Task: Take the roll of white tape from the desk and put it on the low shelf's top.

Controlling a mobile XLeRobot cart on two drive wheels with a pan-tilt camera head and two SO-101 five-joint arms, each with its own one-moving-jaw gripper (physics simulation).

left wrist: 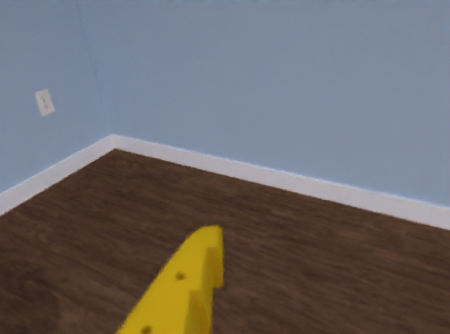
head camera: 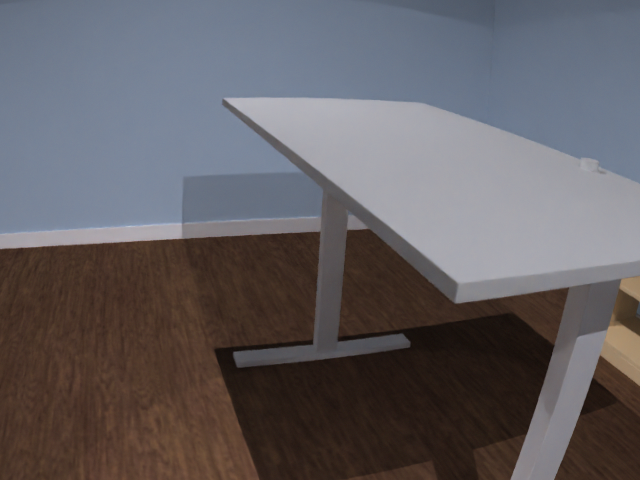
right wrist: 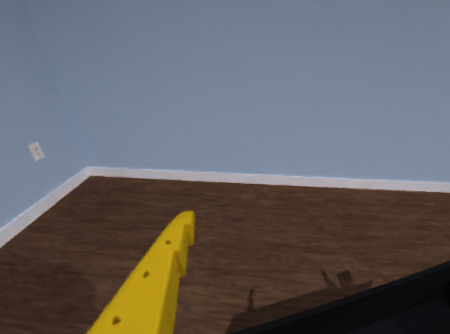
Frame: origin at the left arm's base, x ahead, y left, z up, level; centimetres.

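Seen in the pictures: left hand, tool point: [left wrist: 222,248]; right hand, tool point: [right wrist: 193,223].
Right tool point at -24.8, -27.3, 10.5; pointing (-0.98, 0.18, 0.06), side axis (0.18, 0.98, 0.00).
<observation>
Offsets run from my right tool point to a thing's top centre, as dx, dy, dz. "pt": to the spot under its first point. Level surfaces: height alone.
The white desk {dz +7.0} [head camera: 382,155] stands at the centre and right of the head view. A small white round object {+153.5, +74.7, +9.3} [head camera: 588,164], which looks like the roll of white tape, sits near the desk's far long edge at the right. Part of a light wooden shelf {dz -80.1} [head camera: 626,347] shows at the right edge, behind the near desk leg; its top is mostly hidden by the desk or out of view. My left gripper [left wrist: 216,240] and my right gripper [right wrist: 189,222] each show one yellow notched jaw, so both are fully open and empty, over the floor and away from the desk and tape.
The near desk leg {pt +109.7, +47.6, -18.6} [head camera: 573,372] and the far desk leg [head camera: 330,273] with its long foot stand on the dark wood floor {dz -88.0} [head camera: 129,361]. Blue walls [head camera: 129,103] with white skirting lie behind. A black edge [right wrist: 380,305] crosses the right wrist view's lower right.
</observation>
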